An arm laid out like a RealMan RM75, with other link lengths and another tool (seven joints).
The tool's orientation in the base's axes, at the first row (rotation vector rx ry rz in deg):
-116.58 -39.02 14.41
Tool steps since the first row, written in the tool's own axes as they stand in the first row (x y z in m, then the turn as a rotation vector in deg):
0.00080 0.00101 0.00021 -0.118 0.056 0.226
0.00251 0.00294 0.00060 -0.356 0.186 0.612
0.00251 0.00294 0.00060 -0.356 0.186 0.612
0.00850 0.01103 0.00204 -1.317 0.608 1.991
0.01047 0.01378 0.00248 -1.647 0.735 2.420
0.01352 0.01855 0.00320 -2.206 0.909 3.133
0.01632 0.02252 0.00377 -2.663 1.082 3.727
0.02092 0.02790 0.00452 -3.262 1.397 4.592
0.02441 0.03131 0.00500 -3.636 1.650 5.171
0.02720 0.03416 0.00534 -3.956 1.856 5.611
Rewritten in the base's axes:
0.00094 0.00019 -0.00089 -0.175 0.076 -0.179
0.00288 0.00066 -0.00256 -0.490 0.171 -0.516
0.00288 0.00066 -0.00256 -0.490 0.171 -0.516
0.01015 0.00180 -0.00958 -1.725 0.465 -1.696
0.01259 0.00212 -0.01194 -2.136 0.541 -2.062
0.01653 0.00243 -0.01606 -2.842 0.676 -2.641
0.02005 0.00282 -0.01944 -3.412 0.783 -3.146
0.02548 0.00377 -0.02394 -4.165 0.949 -3.928
0.02939 0.00470 -0.02674 -4.632 1.059 -4.484
0.03259 0.00536 -0.02906 -5.011 1.117 -4.922

